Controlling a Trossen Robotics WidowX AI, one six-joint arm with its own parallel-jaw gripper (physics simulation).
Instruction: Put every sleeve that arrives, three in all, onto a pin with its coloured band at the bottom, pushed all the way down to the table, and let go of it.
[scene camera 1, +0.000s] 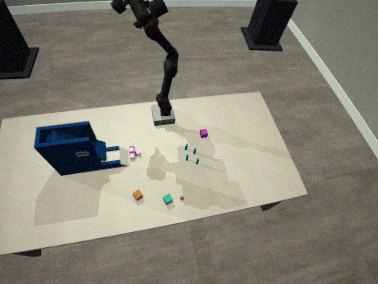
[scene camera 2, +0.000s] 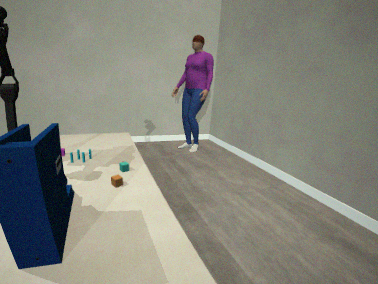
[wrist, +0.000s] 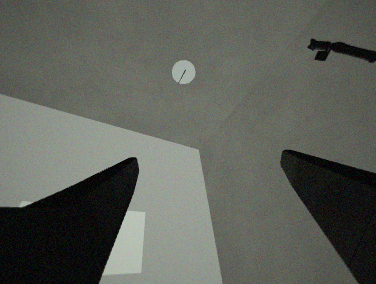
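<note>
In the wrist view the gripper (wrist: 208, 160) is open and holds nothing. Scene camera 1 shows a blue dispenser (scene camera 1: 72, 148).
</note>
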